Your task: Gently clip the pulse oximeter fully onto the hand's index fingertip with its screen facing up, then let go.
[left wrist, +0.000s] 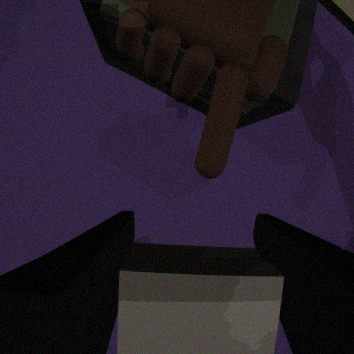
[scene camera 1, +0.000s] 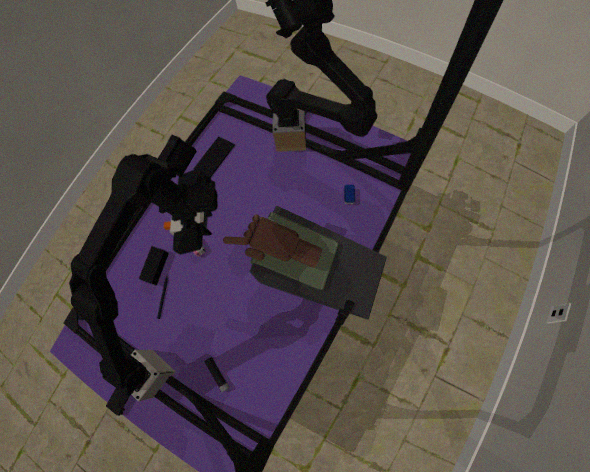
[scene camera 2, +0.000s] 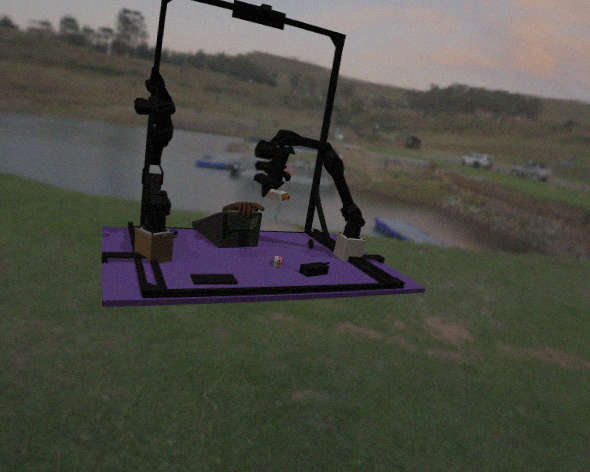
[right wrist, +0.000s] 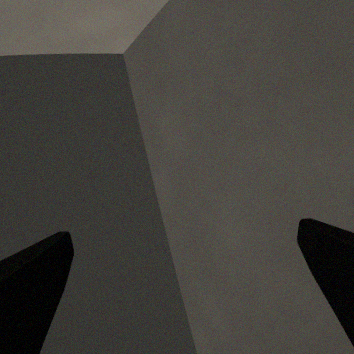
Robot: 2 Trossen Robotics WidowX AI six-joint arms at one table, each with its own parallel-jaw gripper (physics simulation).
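Frame: origin at the left arm's base, x ahead, y left, z up, level; millimetres.
Where they show: left gripper, fingertip midpoint: [left wrist: 194, 223] [scene camera 1: 210, 225] [scene camera 2: 266, 195]; right gripper, fingertip midpoint: [scene camera 2: 157, 74] [right wrist: 186, 236]; left arm's base, origin of the base link: [scene camera 1: 136, 375] [scene camera 2: 351, 236]; right arm's base, origin of the base link: [scene camera 1: 288, 118] [scene camera 2: 154, 229].
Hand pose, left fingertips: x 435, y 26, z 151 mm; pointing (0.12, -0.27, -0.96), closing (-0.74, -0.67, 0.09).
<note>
Each offset is from my left fingertips to the centre of the thing. "*": to the spot under its first point.
The pulse oximeter {dx -36, dy +45, dz +16 mm} [scene camera 1: 176, 226] [scene camera 2: 276, 194] [left wrist: 197, 320] is a whitish block with an orange end, held above the table. My left gripper [scene camera 1: 190, 221] [scene camera 2: 270, 191] [left wrist: 194, 223] is shut on it, one finger at each side. Its screen cannot be made out. The brown hand [scene camera 1: 275, 241] [scene camera 2: 243, 207] [left wrist: 210, 22] rests palm down on a wedge stand. Its index finger [scene camera 1: 235, 240] [left wrist: 220, 125] sticks out toward the left gripper. In the left wrist view, the fingertip shows ahead of the oximeter, a little right of centre, apart from it. My right gripper [right wrist: 186, 236] is open and empty, facing bare walls.
The dark wedge stand [scene camera 1: 360, 275] [scene camera 2: 240, 238] carries a green pad {* dx +67, dy -267, dz -155 mm} [scene camera 1: 320, 281]. A small pink-and-white item {dx -55, dy +114, dz -241 mm} [scene camera 1: 200, 252] [scene camera 2: 278, 261], a black box {dx -186, dy +185, dz -239 mm} [scene camera 1: 153, 265] [scene camera 2: 314, 269], a flat dark plate {dx +221, dy +286, dz -252 mm} [scene camera 1: 220, 150] [scene camera 2: 214, 279], a thin stick {dx -240, dy +101, dz -252 mm} [scene camera 1: 162, 297], a dark cylinder {dx -308, dy -181, dz -243 mm} [scene camera 1: 216, 372] and a blue block {dx +356, dy -174, dz -240 mm} [scene camera 1: 349, 193] lie around.
</note>
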